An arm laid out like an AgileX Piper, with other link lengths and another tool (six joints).
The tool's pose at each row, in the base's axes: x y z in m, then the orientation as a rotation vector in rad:
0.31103 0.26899 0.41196 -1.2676 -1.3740 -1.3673
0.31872 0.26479 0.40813 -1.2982 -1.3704 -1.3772
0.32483 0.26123 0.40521 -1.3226 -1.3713 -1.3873
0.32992 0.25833 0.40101 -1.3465 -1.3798 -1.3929
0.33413 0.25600 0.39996 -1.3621 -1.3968 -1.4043
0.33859 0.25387 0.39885 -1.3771 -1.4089 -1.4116
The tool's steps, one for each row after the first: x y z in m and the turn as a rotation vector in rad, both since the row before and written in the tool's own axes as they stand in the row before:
-0.00556 0.00718 -0.00298 -0.0231 -0.0163 0.0031
-0.00435 0.00582 -0.00240 -0.0191 -0.0148 -0.0013
-0.00537 0.00454 -0.00158 -0.0144 -0.0193 -0.0040
-0.00211 0.00422 -0.00142 -0.0123 -0.0173 -0.0143
-0.00227 0.00440 -0.00108 -0.0102 -0.0150 -0.0090

